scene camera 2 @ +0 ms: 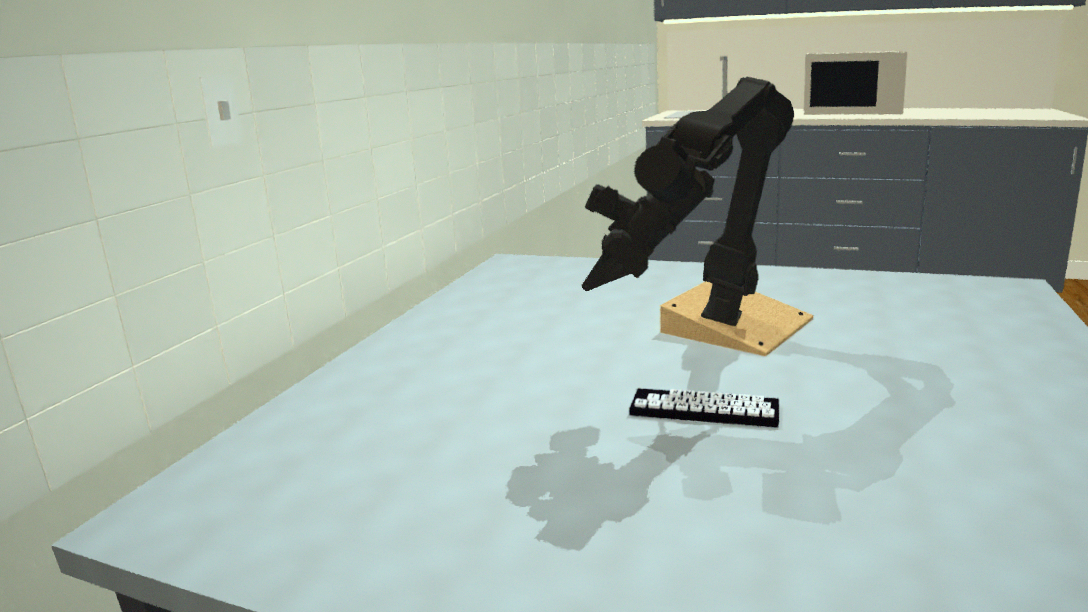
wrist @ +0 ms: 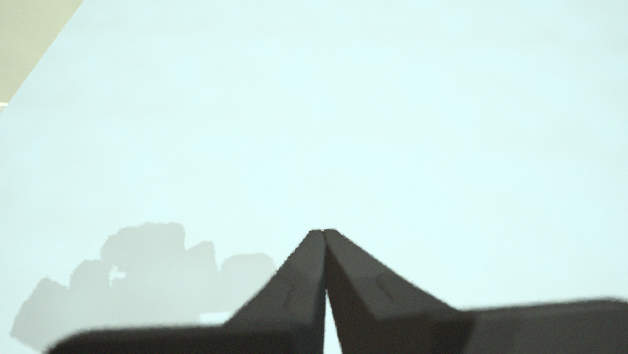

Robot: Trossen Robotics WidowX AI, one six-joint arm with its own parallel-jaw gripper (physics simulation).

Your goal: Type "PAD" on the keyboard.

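Where they show: gripper, fingertip midpoint: [scene camera 2: 583, 288] [wrist: 322, 241]; arm's base, origin of the base link: [scene camera 2: 721, 314].
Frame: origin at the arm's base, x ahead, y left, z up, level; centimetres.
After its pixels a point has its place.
Observation:
A small black keyboard [scene camera 2: 703, 418] {z -2.7, x 34.9, y 4.5 cm} with rows of white lettered keys lies flat on the table in the scene view, in front of the arm's base. Its letters are too small to read surely, and it does not show in the wrist view. My gripper [scene camera 2: 585, 288] {z 15.6, x 37.1, y -11.8 cm} [wrist: 322, 241] {z 15.6, x 37.1, y -11.8 cm} is shut with nothing between its fingers, the two tips meeting. It points down and to the left in the scene view, well above the table, and appears up and to the left of the keyboard, apart from it.
The pale blue table [scene camera 2: 342, 487] {z -3.3, x 65.7, y -33.8 cm} [wrist: 350, 125] {z -3.3, x 39.5, y -30.0 cm} bears the arm's wooden wedge base [scene camera 2: 768, 319] {z -1.5, x -3.7, y 8.0 cm} behind the keyboard. The arm's shadows fall across the table. A tiled wall [scene camera 2: 167, 182] runs beyond the table's left edge. Grey cabinets and a microwave [scene camera 2: 844, 83] stand at the back.

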